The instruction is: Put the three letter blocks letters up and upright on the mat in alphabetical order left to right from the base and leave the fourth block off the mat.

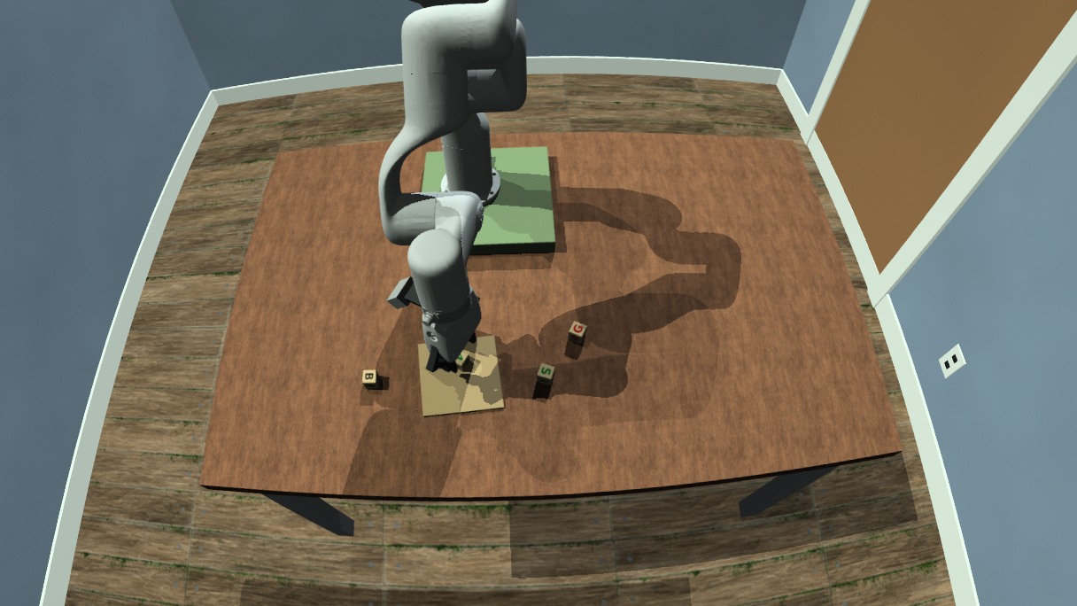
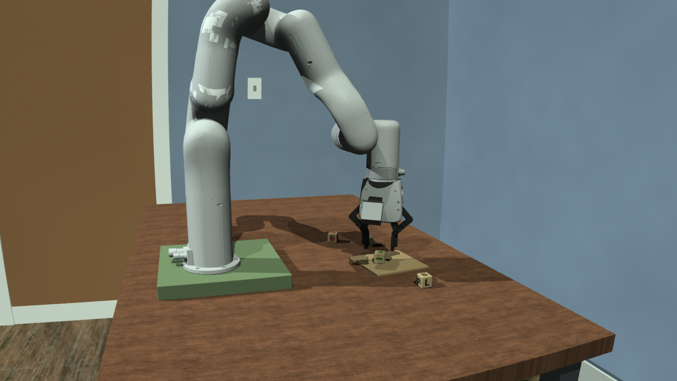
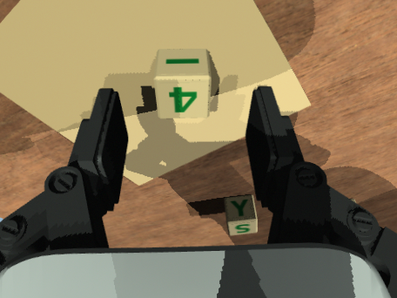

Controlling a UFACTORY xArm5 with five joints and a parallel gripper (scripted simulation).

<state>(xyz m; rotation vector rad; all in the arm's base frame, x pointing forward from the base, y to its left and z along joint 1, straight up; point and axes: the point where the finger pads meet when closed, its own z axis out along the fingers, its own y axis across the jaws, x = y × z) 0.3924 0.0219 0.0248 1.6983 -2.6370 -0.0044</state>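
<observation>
Now: the cream block 4 cm below my hand. The rest, counted from my hand: tan mat: 5 cm below, 2 cm ahead.
</observation>
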